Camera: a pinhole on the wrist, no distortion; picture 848 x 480 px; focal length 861.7 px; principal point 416.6 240.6 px. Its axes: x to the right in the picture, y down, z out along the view. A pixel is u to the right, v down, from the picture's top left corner.
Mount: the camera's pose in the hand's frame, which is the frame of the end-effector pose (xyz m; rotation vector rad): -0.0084 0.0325 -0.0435 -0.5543 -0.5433 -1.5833
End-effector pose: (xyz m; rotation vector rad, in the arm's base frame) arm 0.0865 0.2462 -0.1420 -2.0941 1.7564 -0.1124
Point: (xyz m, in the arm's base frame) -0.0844 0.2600 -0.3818
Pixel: 345.7 224.6
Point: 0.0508 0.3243 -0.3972
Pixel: 806.7 161.7
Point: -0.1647 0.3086 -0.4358
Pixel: 270.8 94.9
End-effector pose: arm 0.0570 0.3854 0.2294 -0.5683 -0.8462 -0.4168
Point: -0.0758 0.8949 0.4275
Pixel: 673.5 268.0
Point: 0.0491 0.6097 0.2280
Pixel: 474.3 123.8
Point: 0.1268 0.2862 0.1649
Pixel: behind the camera
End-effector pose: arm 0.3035 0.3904 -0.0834 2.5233 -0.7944 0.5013
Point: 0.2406 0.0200 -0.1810
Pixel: 408.7 386.5
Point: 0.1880 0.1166 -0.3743
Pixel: 734.1 36.7
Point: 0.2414 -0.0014 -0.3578
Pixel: 649.9 244.1
